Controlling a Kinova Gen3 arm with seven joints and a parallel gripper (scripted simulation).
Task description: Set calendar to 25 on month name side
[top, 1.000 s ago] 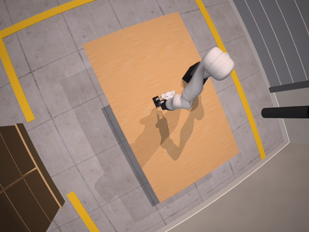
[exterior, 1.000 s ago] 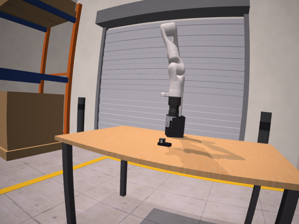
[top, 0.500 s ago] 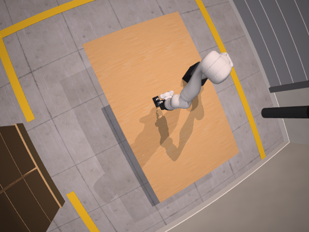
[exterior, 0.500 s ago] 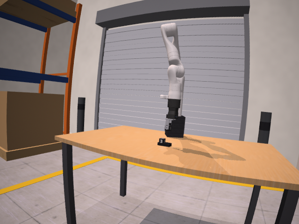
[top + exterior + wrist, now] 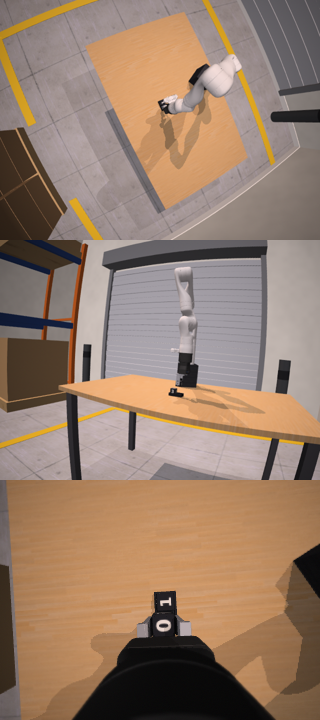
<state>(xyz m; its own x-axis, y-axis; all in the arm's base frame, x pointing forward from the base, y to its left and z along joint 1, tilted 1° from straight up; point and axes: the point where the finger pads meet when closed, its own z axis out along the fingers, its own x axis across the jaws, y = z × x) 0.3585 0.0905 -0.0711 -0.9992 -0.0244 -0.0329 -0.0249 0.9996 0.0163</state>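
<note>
My gripper is now 6 cm above the black cube and 3 cm to the left of it. The rest, counted from my hand: black tray: 8 cm below, 1 cm to the right, 1 cm behind.
</note>
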